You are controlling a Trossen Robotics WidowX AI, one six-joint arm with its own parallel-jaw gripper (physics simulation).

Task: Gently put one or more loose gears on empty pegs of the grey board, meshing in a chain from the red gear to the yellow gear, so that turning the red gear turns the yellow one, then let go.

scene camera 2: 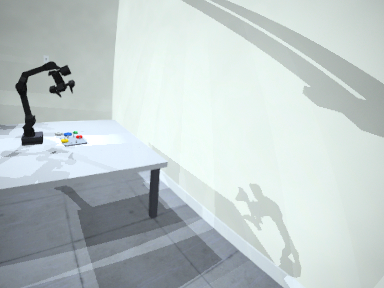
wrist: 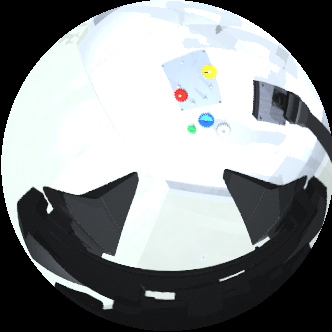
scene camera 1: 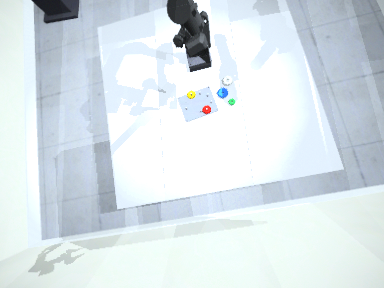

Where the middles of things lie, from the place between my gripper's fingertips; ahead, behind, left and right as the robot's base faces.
My hand is 40 mm short of the grey board (scene camera 1: 194, 105), 70 mm to the left of it and 350 mm above it.
